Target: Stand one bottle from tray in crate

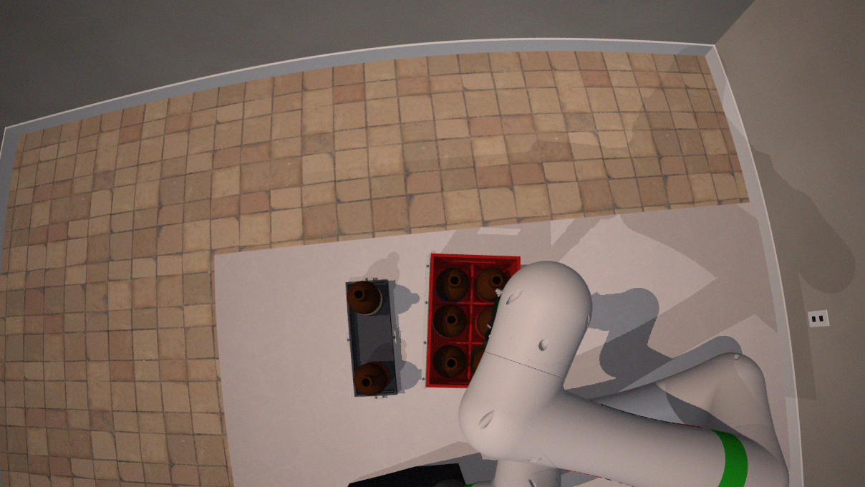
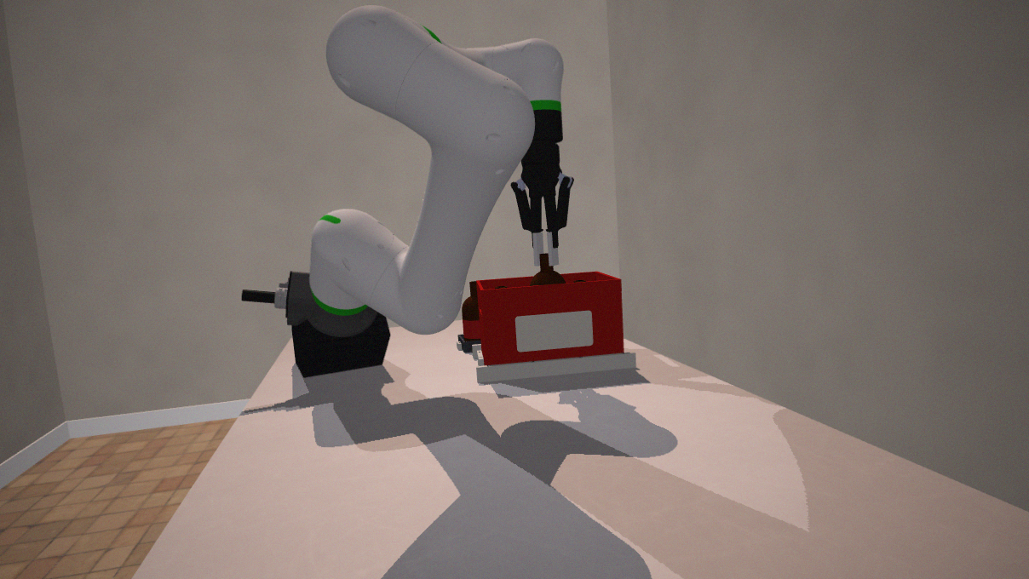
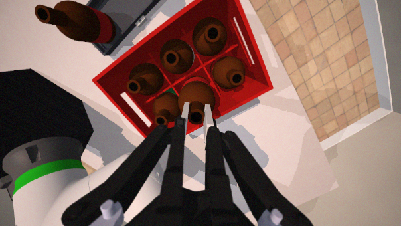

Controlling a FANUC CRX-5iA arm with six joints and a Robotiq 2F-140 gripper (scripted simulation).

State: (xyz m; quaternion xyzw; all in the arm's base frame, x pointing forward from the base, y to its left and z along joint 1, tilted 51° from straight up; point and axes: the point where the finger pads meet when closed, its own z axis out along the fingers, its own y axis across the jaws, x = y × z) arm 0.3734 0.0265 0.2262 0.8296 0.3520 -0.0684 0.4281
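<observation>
My gripper is now 160 mm above the red crate, 40 mm to the right of it and 10 mm short of it. Round my hand: dark grey tray: 270 mm to the left, 230 mm below, 10 mm ahead.
</observation>
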